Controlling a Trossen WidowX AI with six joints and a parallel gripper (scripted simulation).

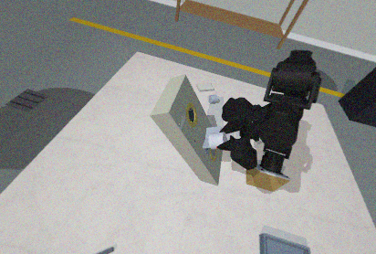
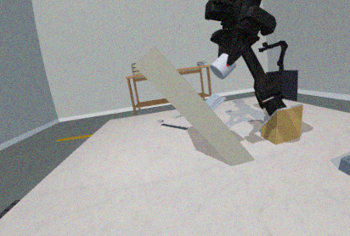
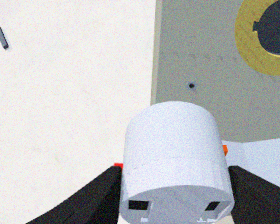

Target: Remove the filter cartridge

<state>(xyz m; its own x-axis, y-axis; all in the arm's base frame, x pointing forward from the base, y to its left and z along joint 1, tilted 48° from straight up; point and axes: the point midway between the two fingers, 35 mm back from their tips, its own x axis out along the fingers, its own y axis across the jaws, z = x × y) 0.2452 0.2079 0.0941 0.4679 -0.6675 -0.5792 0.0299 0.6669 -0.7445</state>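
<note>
Now: gripper tip 30 cm past the grey-blue tray, 22 cm to the right of it and 26 cm above it. Also, from my gripper tip: round filter cartridge: right at my gripper tip; then grey-green service panel: 6 cm ahead, 9 cm to the right, 11 cm below; then flat white piece: 5 cm ahead, 56 cm to the right, 26 cm below.
</note>
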